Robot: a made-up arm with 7 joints.
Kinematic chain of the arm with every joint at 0, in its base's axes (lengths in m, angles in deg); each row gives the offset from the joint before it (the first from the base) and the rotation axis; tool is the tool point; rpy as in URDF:
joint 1: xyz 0 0 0.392 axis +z
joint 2: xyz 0 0 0 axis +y
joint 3: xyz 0 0 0.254 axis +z
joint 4: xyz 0.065 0 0 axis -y
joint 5: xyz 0.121 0 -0.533 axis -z
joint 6: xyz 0 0 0 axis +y
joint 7: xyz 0.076 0 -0.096 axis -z
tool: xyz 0 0 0 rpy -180 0 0
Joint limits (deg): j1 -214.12..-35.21 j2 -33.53..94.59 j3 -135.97..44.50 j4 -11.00..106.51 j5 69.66..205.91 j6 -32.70..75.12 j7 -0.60..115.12
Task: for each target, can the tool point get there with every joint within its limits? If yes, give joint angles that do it. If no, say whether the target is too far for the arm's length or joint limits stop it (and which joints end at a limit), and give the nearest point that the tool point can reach.
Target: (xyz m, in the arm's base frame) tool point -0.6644 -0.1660 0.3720
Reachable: yes | joints -66.65 -16.21 -101.20 57.84 100.03 48.53 49.35
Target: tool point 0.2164 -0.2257 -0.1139
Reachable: yes | joints -141.73 71.99 30.30 36.49 122.28 55.61 29.98
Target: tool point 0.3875 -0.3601 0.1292
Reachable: yes | joints -70.26 8.02 23.39 36.07 117.77 51.11 77.08
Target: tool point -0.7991 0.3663 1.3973
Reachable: no: too far | nearest point -0.5232 0.2398 1.0502 | short by 0.461 m
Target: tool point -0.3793 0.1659 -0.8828
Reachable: no: too far | nearest point -0.3119 0.1364 -0.3557 | short by 0.532 m
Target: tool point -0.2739 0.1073 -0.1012
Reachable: yes | joints -117.23 69.58 -26.73 45.36 141.23 -1.15 87.98
